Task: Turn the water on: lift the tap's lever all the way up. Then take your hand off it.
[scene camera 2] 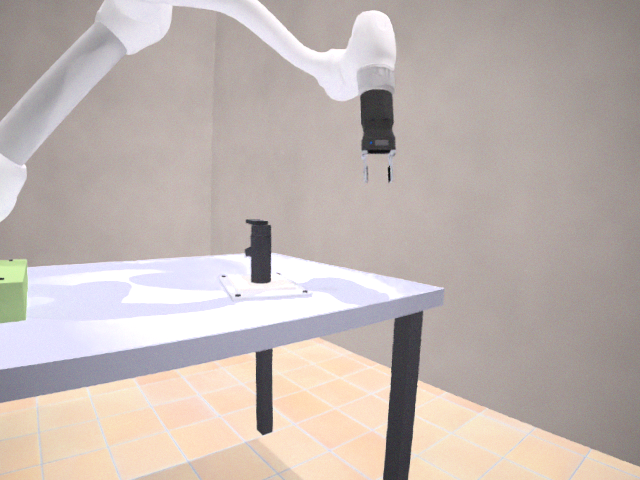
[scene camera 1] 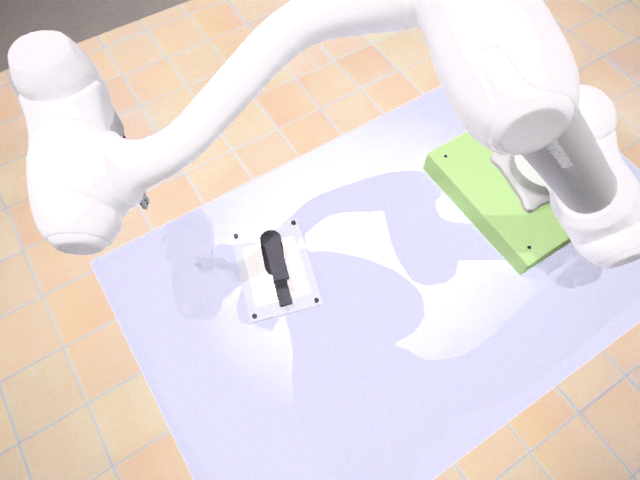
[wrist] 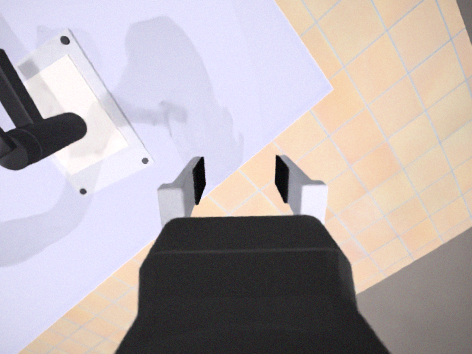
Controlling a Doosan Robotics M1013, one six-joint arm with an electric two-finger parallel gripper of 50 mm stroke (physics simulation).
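Places are measured from the arm's base along level axes (x up, y ahead, z left), in metres.
Pixels of known places: gripper, fingertip midpoint: (scene camera 2: 378, 181) (wrist: 240, 170).
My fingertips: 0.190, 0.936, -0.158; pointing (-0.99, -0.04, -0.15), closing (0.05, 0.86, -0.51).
Observation:
Behind a point stands the place of what it marks, as x, y, z.
The black tap (scene camera 1: 266, 264) {-0.002, 0.719, -0.022} (scene camera 2: 261, 260) {0.004, 0.691, -0.056} (wrist: 62, 130) {0.011, 0.722, -0.039} stands upright on a white plate (scene camera 1: 311, 286) {-0.056, 0.637, 0.046} (scene camera 2: 271, 293) {-0.056, 0.686, -0.133} (wrist: 132, 140) {-0.056, 0.763, -0.108}. Its flat lever (scene camera 1: 277, 260) {0.092, 0.704, 0.025} (scene camera 2: 256, 221) {0.092, 0.687, -0.032} lies close to level across the top of the body, pointing the same way as the short spout (scene camera 1: 283, 295) {0.017, 0.713, 0.072} (scene camera 2: 248, 252) {0.010, 0.694, 0.046} (wrist: 19, 92) {0.020, 0.720, 0.027}. In the wrist view the tap is at the left edge, and its top is partly cut off. My gripper (scene camera 2: 377, 174) {0.190, 0.936, -0.158} (wrist: 240, 170) {0.190, 0.936, -0.158} is open and empty. It hangs higher than the tap and off to its side, apart from the lever. In scene camera 1 the arm hides most of it.
A green block (scene camera 1: 480, 201) {-0.002, 0.176, 0.016} (scene camera 2: 14, 291) {-0.013, 0.214, -0.165} stands on the pale table (scene camera 1: 361, 403) {-0.064, 0.640, 0.331} (scene camera 2: 129, 351) {-0.067, 0.391, -0.348} (wrist: 280, 65) {-0.064, 1.043, -0.141}, near the arm's base. The table's corner and edge are close to the tap, with tiled floor beyond. The arm passes high above the table.

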